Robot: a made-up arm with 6 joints. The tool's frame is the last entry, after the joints.
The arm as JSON. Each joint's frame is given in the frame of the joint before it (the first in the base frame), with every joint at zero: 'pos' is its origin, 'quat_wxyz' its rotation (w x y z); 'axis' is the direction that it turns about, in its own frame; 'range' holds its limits. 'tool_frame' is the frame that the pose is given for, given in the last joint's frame.
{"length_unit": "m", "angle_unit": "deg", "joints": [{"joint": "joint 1", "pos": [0.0, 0.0, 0.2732], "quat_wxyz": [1.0, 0.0, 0.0, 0.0], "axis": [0.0, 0.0, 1.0], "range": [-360.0, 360.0]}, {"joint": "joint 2", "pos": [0.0, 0.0, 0.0], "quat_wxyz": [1.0, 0.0, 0.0, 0.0], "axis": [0.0, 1.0, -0.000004], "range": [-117.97, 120.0]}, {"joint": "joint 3", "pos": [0.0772, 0.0, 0.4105], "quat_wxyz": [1.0, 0.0, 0.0, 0.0], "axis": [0.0, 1.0, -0.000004], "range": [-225.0, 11.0]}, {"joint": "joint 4", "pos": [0.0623, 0.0, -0.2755], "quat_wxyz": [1.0, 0.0, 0.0, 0.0], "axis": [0.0, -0.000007, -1.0], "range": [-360.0, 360.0]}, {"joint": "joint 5", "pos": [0.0, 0.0, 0.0], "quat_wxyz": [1.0, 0.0, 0.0, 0.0], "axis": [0.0, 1.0, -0.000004], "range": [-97.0, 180.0]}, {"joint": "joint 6", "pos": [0.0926, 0.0, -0.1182], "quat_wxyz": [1.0, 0.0, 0.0, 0.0], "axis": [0.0, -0.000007, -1.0], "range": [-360.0, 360.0]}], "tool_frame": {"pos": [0.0, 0.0, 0.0], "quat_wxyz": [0.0, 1.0, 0.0, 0.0]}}
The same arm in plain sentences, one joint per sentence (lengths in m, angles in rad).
The arm has six revolute joints in a row. What follows holds with every joint at zero, and every direction is one of the base frame's.
Joint 1 lies 0.2732 m along +z from the base frame's origin and rotates about +z, from -6.2832 to 6.2832 rad.
Joint 2 lies at the same point as joint 1 and rotates about +y, from -2.059 to 2.0944 rad.
Joint 3 lies 0.0772 m along +x and 0.4105 m along +z from joint 2 and rotates about +y, from -3.927 to 0.192 rad.
Joint 4 lies 0.0623 m along +x and 0.2755 m along -z from joint 3 and rotates about -z, from -6.2832 to 6.2832 rad.
Joint 5 lies at the same point as joint 4 and rotates about +y, from -1.693 to 3.1416 rad.
Joint 6 lies 0.0926 m along +x and 0.1182 m along -z from joint 5 and rotates about -z, from -6.2832 to 6.2832 rad.
The tool frame, which is the frame that the pose is given for, lies at the same point as joint 6; its axes are the base frame's turned by roll 3.1416, pitch 0 and yaw 0 rad (as in URDF: about the fixed x, then y, then z).

